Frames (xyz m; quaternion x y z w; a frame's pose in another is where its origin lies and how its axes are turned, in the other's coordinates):
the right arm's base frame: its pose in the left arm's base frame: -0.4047 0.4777 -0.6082 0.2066 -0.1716 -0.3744 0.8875
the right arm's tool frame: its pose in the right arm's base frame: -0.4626 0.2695 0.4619 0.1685 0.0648 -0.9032 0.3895
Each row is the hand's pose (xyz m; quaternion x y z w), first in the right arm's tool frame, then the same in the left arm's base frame.
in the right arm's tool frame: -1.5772 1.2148 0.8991 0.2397 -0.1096 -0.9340 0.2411
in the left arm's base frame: -0.3059 -0.6712 1.3211 0.1111 -0.1946 0.2753 0.9349
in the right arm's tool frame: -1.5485 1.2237 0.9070 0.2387 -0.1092 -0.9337 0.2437
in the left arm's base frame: -0.3303 -0.6778 1.3030 0.1096 -0.1957 0.2774 0.9342
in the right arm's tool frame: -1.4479 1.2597 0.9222 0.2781 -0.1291 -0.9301 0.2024
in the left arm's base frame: -0.4061 -0.7035 1.2307 0.1447 -0.1541 0.2527 0.9442
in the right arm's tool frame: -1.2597 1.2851 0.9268 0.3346 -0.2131 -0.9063 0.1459
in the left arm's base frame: -0.5330 -0.7060 1.0893 0.2421 -0.0882 0.2428 0.9352
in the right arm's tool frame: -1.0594 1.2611 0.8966 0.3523 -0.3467 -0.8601 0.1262
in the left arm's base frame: -0.6451 -0.6522 0.9276 0.3661 -0.0532 0.2824 0.8851
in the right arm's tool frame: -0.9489 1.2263 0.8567 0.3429 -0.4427 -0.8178 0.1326
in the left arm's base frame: -0.6911 -0.5970 0.8283 0.4454 -0.0466 0.3271 0.8321
